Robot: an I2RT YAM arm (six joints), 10 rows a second.
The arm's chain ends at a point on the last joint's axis. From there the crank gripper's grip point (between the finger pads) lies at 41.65 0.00 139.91 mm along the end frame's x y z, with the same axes.
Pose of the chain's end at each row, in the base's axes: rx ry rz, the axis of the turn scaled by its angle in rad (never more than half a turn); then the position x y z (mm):
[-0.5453 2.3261 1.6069 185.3 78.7 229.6]
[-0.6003 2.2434 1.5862 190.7 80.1 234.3]
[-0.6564 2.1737 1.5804 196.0 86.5 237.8]
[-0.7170 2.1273 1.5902 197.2 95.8 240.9]
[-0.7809 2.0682 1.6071 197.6 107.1 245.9]
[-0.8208 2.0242 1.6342 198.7 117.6 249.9]
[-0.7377 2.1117 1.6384 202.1 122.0 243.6]
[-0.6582 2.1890 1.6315 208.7 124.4 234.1]
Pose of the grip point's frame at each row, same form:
[-0.5453 2.3261 1.6069 148.3 203.1 162.8]
[-0.6003 2.2434 1.5862 158.3 206.1 168.0]
[-0.6564 2.1737 1.5804 165.4 213.6 172.9]
[-0.7170 2.1273 1.5902 164.8 223.1 177.2]
[-0.7809 2.0682 1.6071 162.9 234.8 184.3]
[-0.8208 2.0242 1.6342 161.2 245.9 191.2]
[-0.7377 2.1117 1.6384 164.9 249.7 183.4]
[-0.6582 2.1890 1.6315 172.4 251.5 172.1]

